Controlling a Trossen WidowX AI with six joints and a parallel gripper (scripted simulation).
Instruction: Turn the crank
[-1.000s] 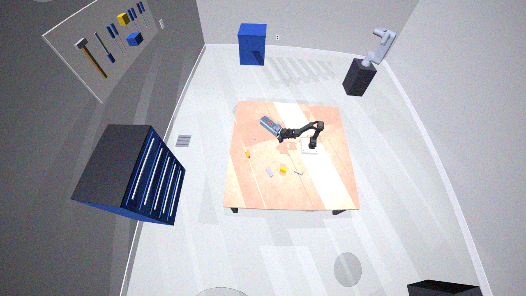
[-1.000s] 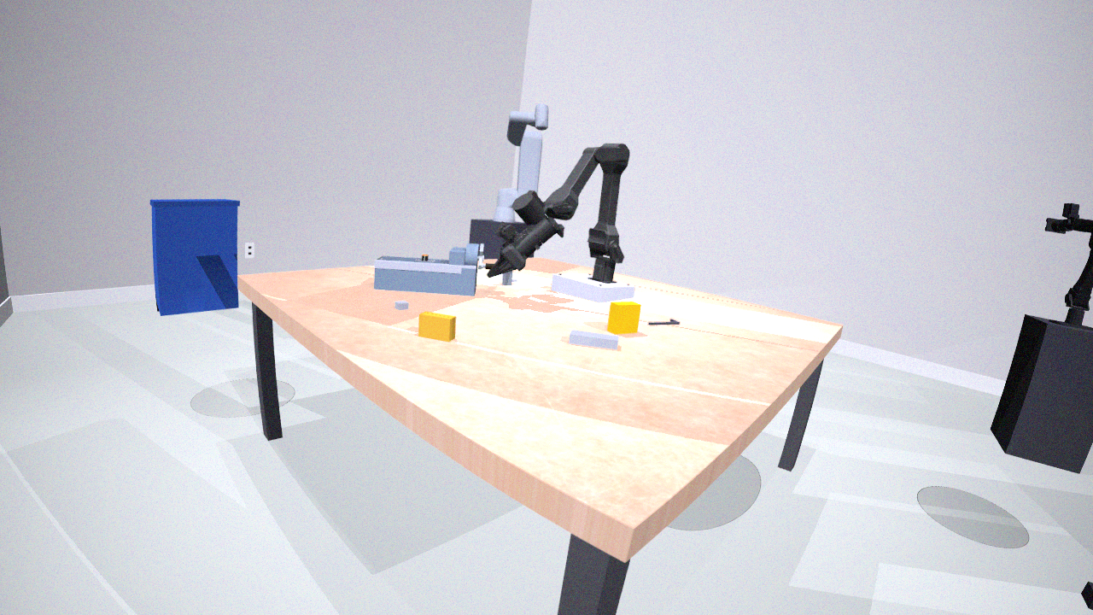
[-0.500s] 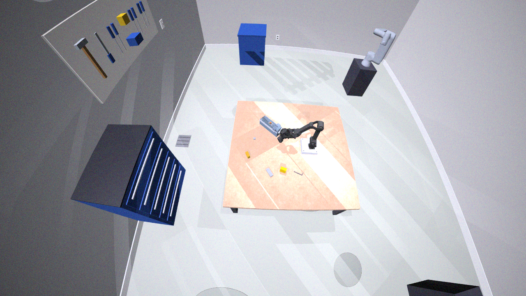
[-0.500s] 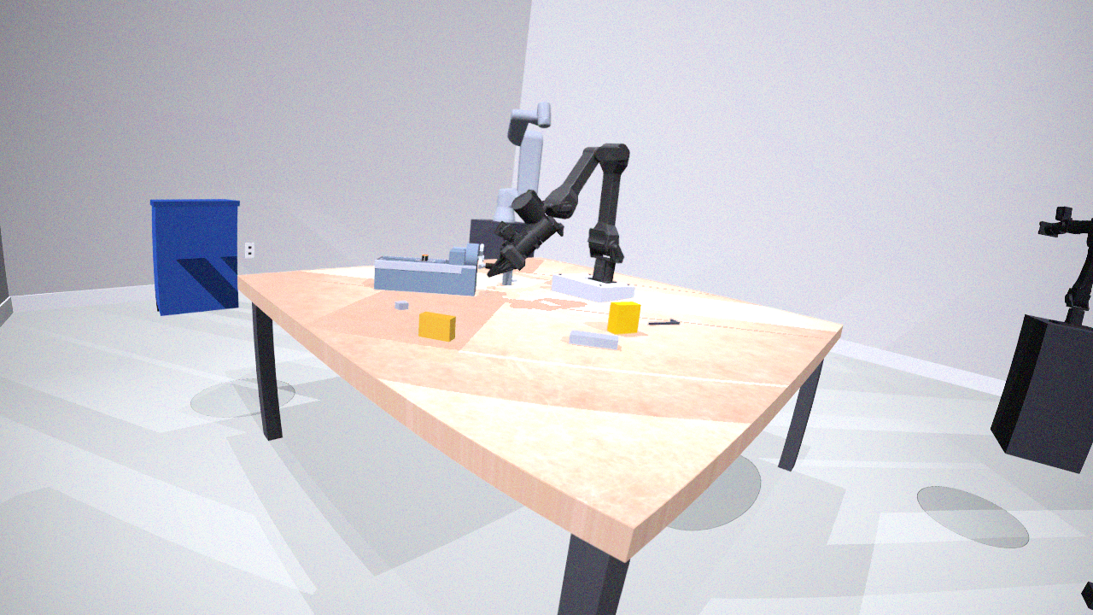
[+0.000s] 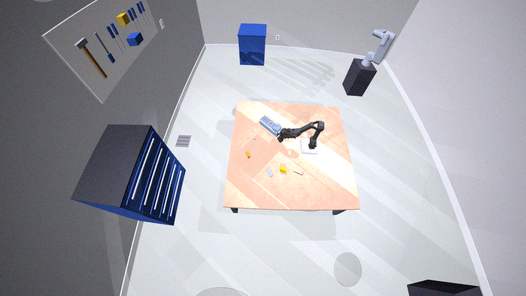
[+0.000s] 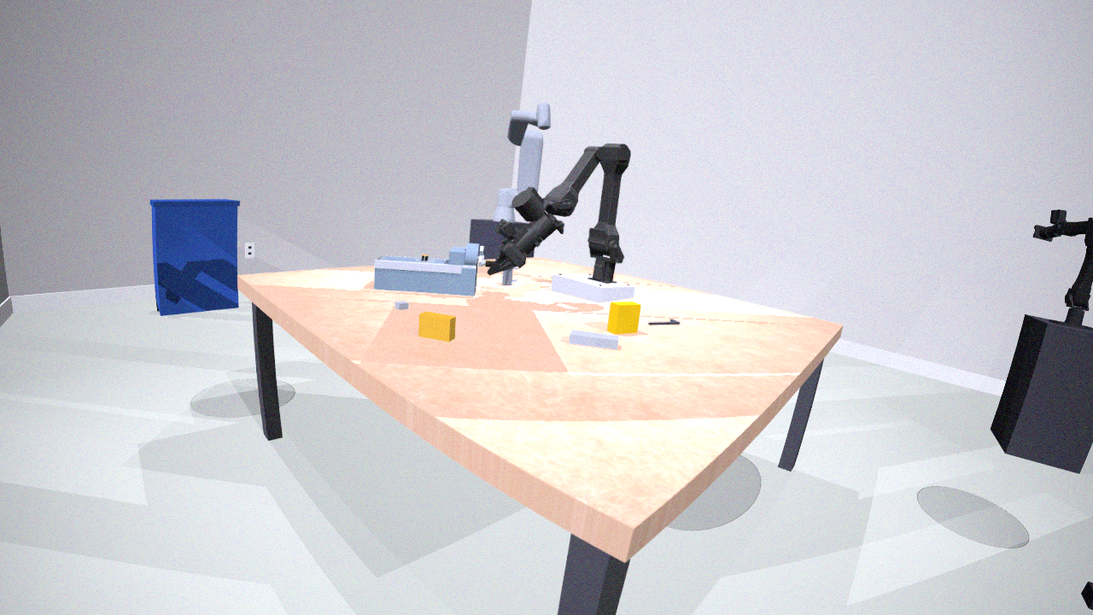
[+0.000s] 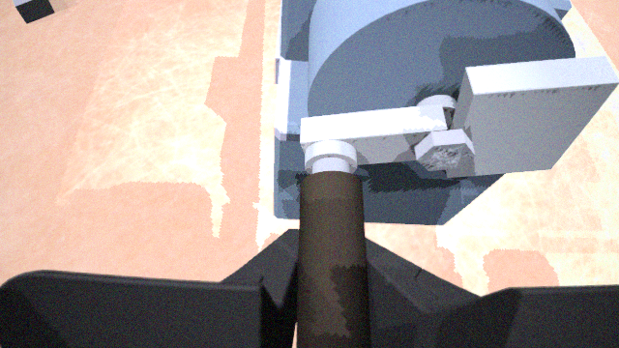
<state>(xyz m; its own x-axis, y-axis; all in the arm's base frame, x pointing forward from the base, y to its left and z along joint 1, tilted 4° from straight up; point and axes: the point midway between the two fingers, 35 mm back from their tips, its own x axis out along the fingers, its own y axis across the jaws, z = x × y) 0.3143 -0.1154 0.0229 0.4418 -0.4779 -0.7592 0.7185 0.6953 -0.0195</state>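
Right now my gripper tip is 14 cm to the left of the red pointer, 10 cm short of it and 3 cm below it. Also, from my gripper tip: crank (3 cm above, 1 cm to the right, 1 cm behind); then grey cube (27 cm ahead, 5 cm below, 1 cm to the left); then dark brown handle (2 cm above, 1 cm to the left, 1 cm behind).
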